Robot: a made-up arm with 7 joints.
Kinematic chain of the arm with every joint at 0, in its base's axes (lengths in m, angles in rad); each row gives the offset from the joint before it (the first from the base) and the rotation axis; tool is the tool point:
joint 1: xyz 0 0 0.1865 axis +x
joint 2: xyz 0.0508 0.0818 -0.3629 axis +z
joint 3: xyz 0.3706 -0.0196 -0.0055 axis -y
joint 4: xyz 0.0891 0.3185 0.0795 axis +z
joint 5: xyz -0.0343 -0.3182 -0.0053 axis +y
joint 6: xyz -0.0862 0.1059 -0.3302 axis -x
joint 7: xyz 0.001 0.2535 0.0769 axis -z
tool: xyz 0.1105 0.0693 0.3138
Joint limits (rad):
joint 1: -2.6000..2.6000
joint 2: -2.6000..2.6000
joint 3: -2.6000..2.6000
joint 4: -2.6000..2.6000
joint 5: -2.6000..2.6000
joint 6: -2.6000..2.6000
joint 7: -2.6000..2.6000
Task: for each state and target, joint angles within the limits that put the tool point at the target. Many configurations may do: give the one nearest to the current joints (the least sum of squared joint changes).
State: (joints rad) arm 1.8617 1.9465 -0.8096 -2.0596 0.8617 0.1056 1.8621
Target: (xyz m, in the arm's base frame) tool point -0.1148 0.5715 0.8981
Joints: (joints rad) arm 1.5218 1.2953 -0.8715 -2.2019 0.8858 0.6311 1.8756
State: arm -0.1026 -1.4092 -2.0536 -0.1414 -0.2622 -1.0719 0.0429
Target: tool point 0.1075 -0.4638 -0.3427
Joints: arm -0.0016 -1.3732 -2.1074 -0.0021 -0.1952 -0.9645 0.0143
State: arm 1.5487 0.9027 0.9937 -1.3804 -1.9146 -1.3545 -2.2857
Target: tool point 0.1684 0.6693 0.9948
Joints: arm 1.8228 0.7379 1.4498 -1.5962 -1.7952 -1.4305 -2.2653
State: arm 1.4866 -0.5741 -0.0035 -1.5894 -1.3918 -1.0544 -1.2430
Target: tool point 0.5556 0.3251 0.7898
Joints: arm 1.6640 -0.4647 0.0463 -1.9579 -1.3707 -1.0229 -1.2866
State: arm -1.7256 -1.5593 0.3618 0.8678 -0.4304 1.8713 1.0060
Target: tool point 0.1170 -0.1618 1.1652
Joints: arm -2.0346 -2.2019 0.6361 0.7285 -0.4656 1.5191 1.1599
